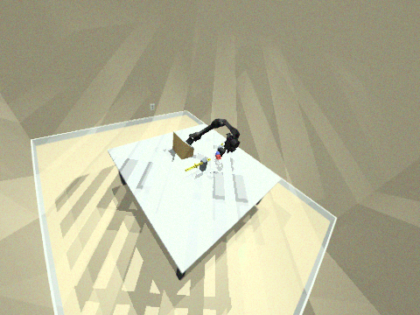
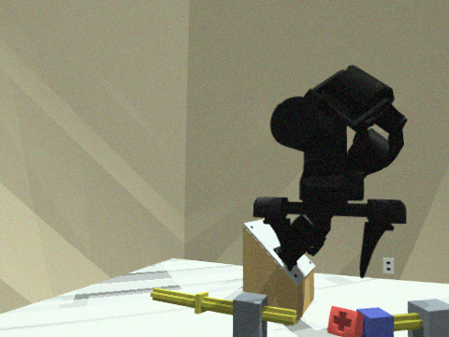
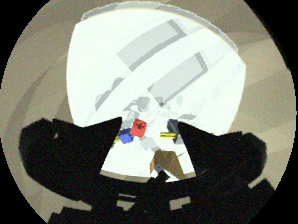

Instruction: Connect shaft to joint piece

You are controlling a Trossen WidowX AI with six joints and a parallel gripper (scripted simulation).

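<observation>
Now: the red joint piece 80 mm behind my gripper tip, 20 mm to the left of it and 90 mm below it.
</observation>
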